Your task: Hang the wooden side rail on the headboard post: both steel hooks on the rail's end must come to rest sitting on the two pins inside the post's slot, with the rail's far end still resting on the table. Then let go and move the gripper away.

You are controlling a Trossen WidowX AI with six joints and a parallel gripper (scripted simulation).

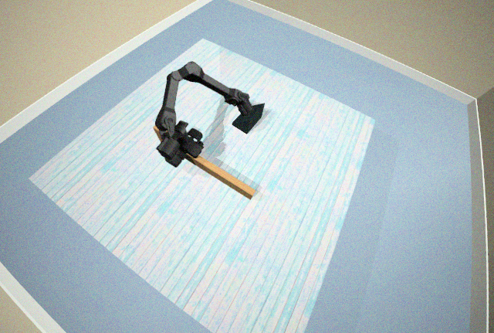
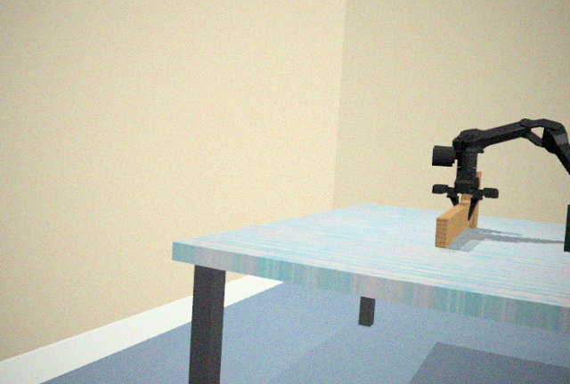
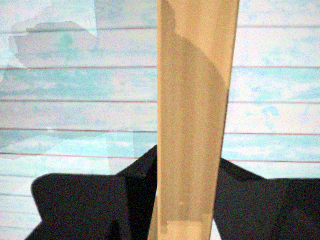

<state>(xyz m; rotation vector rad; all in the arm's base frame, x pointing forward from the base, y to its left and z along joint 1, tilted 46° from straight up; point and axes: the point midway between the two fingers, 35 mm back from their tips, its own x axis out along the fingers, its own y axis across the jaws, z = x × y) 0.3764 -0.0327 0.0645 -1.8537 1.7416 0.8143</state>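
Right now my gripper tip is 10 mm short of the headboard post, 110 mm to the left of it and 50 mm below it.
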